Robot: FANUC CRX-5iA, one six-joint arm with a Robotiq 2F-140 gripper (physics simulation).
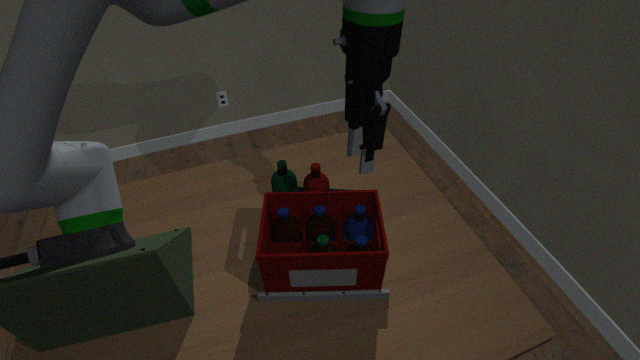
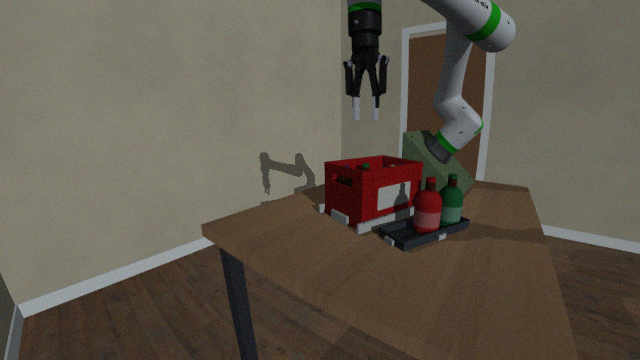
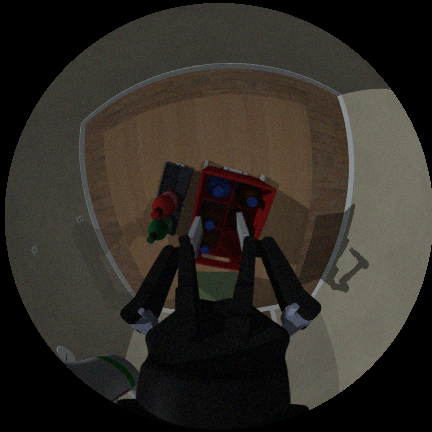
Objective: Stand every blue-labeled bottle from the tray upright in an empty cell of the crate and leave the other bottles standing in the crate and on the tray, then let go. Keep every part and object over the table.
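Where they show: gripper, between the fingertips: (image 1: pixel 359 162) (image 2: pixel 365 120) (image 3: pixel 218 222); arm's base, origin of its link: (image 1: pixel 100 254) (image 2: pixel 435 152).
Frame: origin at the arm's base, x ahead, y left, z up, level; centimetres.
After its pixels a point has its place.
Observation:
The red crate (image 1: pixel 323 254) @(x 43.7, y -22.3, z 0.9 cm) (image 2: pixel 345 192) @(x 60.5, y -18.2, z -6.7 cm) (image 3: pixel 270 204) @(x 52.1, y -26.4, z 1.0 cm) holds several upright bottles. The blue bottle (image 1: pixel 359 227) @(x 56.3, y -16.1, z -4.4 cm) (image 3: pixel 218 186) @(x 58.7, y -14.4, z -0.3 cm) stands in a corner cell on the tray's side. Dark bottles with blue caps (image 1: pixel 284 227) @(x 40.3, y -8.1, z -4.0 cm) (image 1: pixel 320 226) @(x 48.1, y -11.7, z -4.2 cm) and one with a green cap (image 1: pixel 323 241) @(x 45.6, y -18.5, z -0.3 cm) stand in other cells. A red bottle (image 1: pixel 316 181) @(x 54.2, y 3.0, z -4.4 cm) (image 2: pixel 427 205) @(x 58.6, y 5.2, z -7.3 cm) (image 3: pixel 165 202) @(x 56.6, y 2.4, z -5.3 cm) and a green bottle (image 1: pixel 284 180) @(x 46.7, y 7.9, z -4.8 cm) (image 2: pixel 451 202) @(x 50.9, y 10.9, z -7.9 cm) (image 3: pixel 159 228) @(x 48.6, y 7.8, z -5.2 cm) stand on the dark tray (image 2: pixel 400 235) @(x 61.6, y -0.6, z -16.0 cm) (image 3: pixel 175 175) @(x 63.1, y 0.6, z -16.0 cm). My gripper (image 1: pixel 361 156) @(x 56.3, y -14.2, z 14.4 cm) (image 2: pixel 366 111) @(x 56.3, y -14.2, z 14.4 cm) (image 3: pixel 218 222) @(x 56.3, y -14.2, z 14.4 cm) is open and empty, high above the crate and tray area.
Pale brackets (image 1: pixel 324 296) @(x 43.1, y -23.5, z -14.3 cm) (image 2: pixel 340 217) @(x 61.2, y -19.4, z -14.6 cm) border the crate's base on the wooden table (image 1: pixel 450 280) @(x 73.5, y -33.2, z -16.6 cm) (image 2: pixel 320 280) @(x 88.5, y -9.7, z -16.6 cm). The tray lies close beside the crate. The green robot pedestal (image 1: pixel 100 290) @(x 0.4, y -10.9, z 1.5 cm) (image 2: pixel 417 150) @(x 15.0, y -6.2, z 1.9 cm) stands at the arm's base. Walls rise behind the table.

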